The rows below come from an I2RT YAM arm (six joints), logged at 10 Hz.
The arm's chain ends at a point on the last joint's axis. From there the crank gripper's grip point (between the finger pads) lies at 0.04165 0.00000 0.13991 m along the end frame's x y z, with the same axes.
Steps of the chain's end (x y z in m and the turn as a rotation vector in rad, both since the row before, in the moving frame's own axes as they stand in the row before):
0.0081, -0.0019, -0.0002, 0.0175, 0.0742, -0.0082
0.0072, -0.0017, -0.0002, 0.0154, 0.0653, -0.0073
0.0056, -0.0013, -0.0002, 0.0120, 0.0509, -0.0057
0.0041, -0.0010, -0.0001, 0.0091, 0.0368, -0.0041
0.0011, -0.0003, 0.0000, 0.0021, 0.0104, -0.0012
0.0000, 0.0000, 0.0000, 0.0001, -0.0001, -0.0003
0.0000, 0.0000, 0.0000, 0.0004, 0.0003, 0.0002
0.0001, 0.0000, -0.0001, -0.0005, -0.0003, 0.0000
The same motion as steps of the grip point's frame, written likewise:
0.0183, -0.0047, -0.0037, 0.0175, 0.0742, -0.0082
0.0162, -0.0042, -0.0032, 0.0154, 0.0653, -0.0073
0.0127, -0.0032, -0.0025, 0.0120, 0.0509, -0.0057
0.0092, -0.0024, -0.0017, 0.0091, 0.0368, -0.0041
0.0026, -0.0006, -0.0004, 0.0021, 0.0104, -0.0012
0.0000, 0.0000, 0.0000, 0.0001, -0.0001, -0.0003
0.0000, 0.0000, 0.0000, 0.0004, 0.0003, 0.0002
0.0001, 0.0001, -0.0001, -0.0005, -0.0003, 0.0000

